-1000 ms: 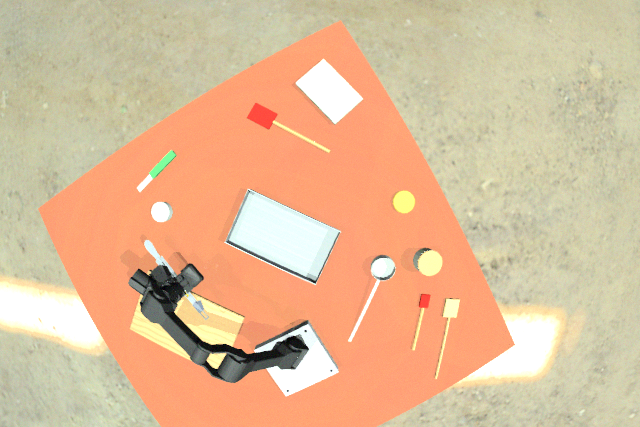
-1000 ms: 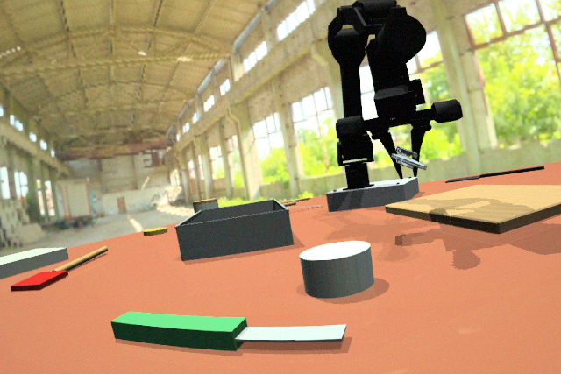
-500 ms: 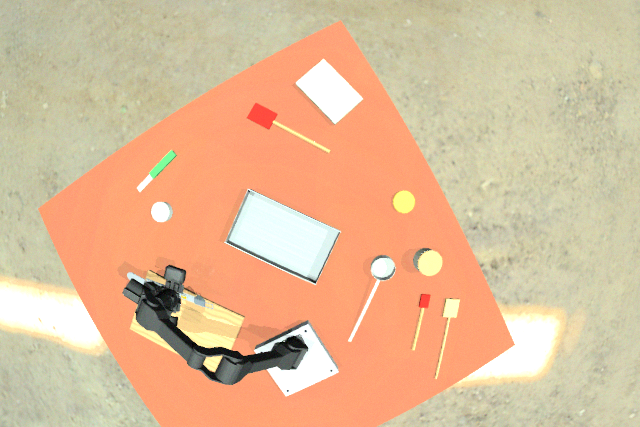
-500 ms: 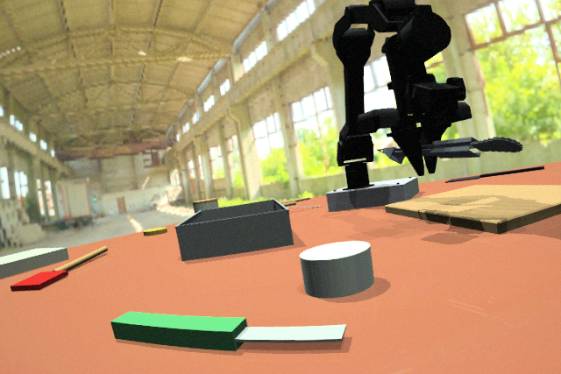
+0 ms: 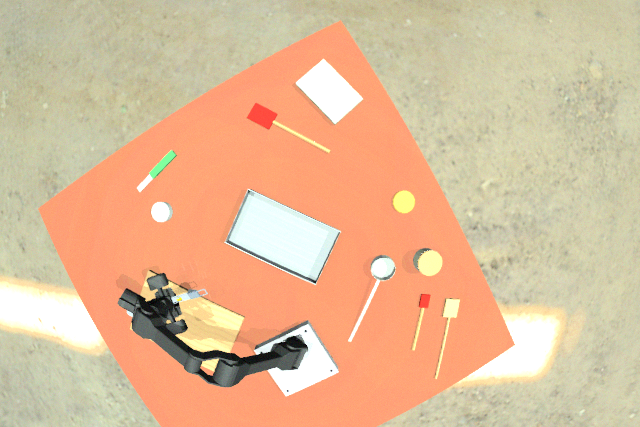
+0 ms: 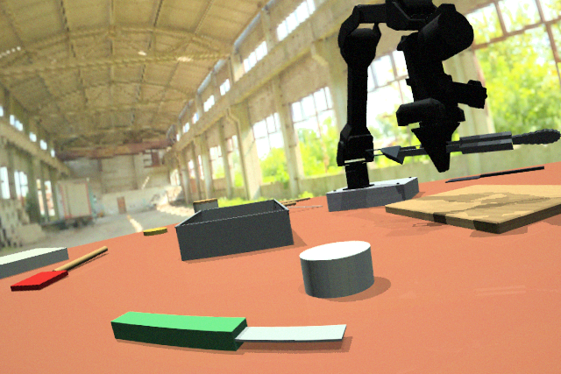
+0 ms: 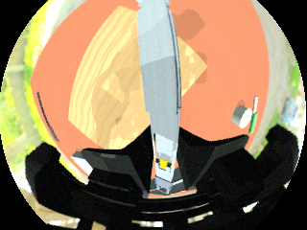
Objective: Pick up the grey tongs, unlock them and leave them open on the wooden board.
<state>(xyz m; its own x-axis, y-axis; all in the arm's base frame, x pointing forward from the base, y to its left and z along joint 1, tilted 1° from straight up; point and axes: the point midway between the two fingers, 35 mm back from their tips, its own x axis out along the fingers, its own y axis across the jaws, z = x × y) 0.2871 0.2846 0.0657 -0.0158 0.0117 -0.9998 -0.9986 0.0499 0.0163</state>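
Now: the wooden board 10 cm behind my gripper tip, 7 cm below it and 4 cm to the left of it. Round my gripper tip: green-white tool: 40 cm ahead, 7 cm to the right, 7 cm below; roasting tin: 39 cm to the right, 5 cm below, 5 cm ahead; red spatula: 52 cm to the right, 36 cm ahead, 7 cm below.
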